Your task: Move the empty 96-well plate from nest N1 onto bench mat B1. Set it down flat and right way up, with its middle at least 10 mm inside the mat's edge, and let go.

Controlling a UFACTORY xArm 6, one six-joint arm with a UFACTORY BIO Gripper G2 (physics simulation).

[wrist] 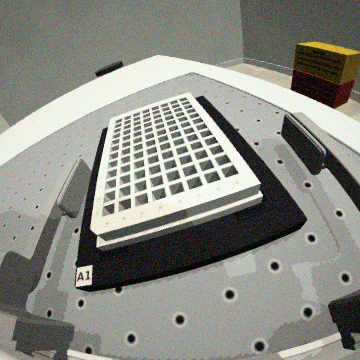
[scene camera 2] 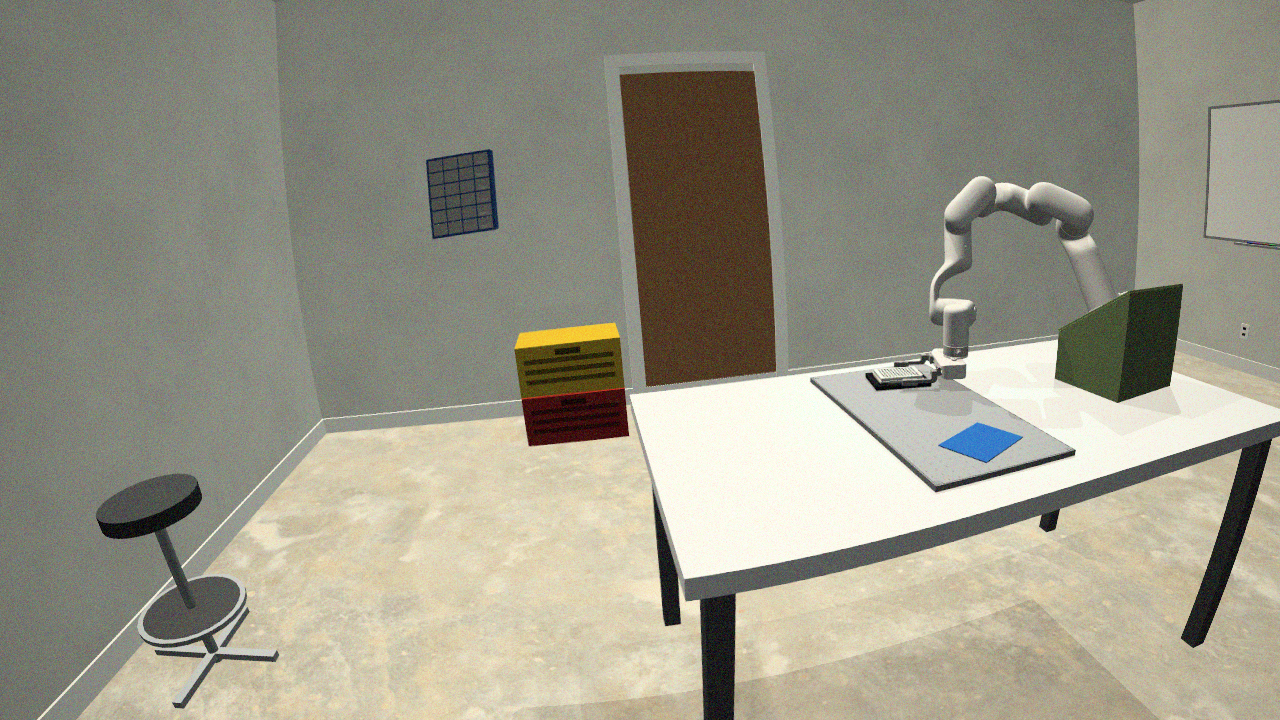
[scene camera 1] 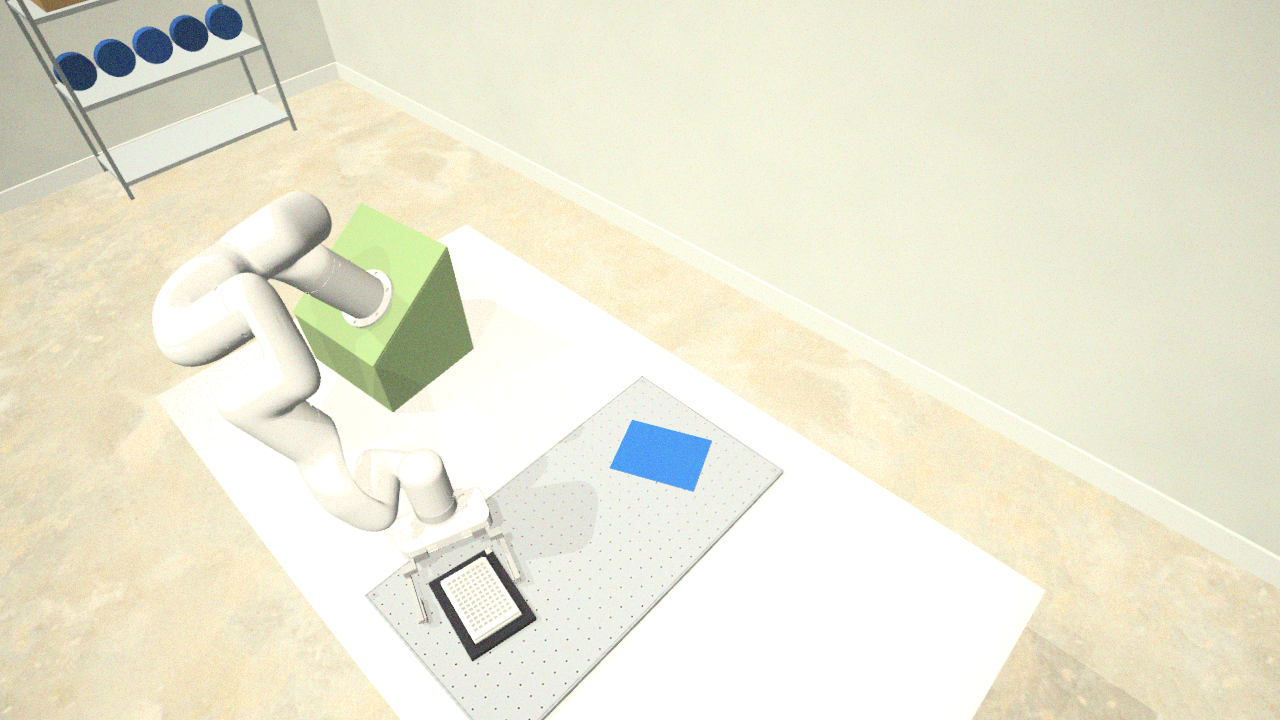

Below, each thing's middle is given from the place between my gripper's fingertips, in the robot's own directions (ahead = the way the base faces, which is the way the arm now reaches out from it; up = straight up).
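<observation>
Relative to the black nest (scene camera 1: 512, 628), my hand is 10 mm to the right of it and 10 mm above it. Positions counted from my hand: white 96-well plate (scene camera 1: 482, 602), 10 mm to the left; blue bench mat (scene camera 1: 659, 454), 450 mm to the left, 50 mm behind and 20 mm below. Going by their middles, the blue bench mat is the farthest from my hand of the things named here.
</observation>
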